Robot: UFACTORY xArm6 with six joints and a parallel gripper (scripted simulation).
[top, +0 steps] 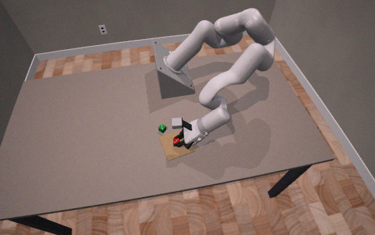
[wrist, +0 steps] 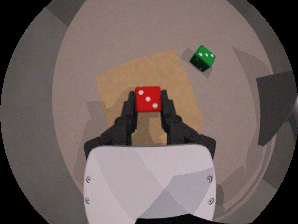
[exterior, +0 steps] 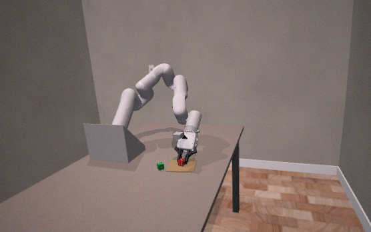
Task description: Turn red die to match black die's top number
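The tan mat lies 3 cm below my hand and 1 cm to the right of it. From my hand the other things lie so: black die: 17 cm to the left, 6 cm behind, 2 cm below; green die: 10 cm behind, 6 cm to the right, 2 cm below; red die: 1 cm to the right, 1 cm below.
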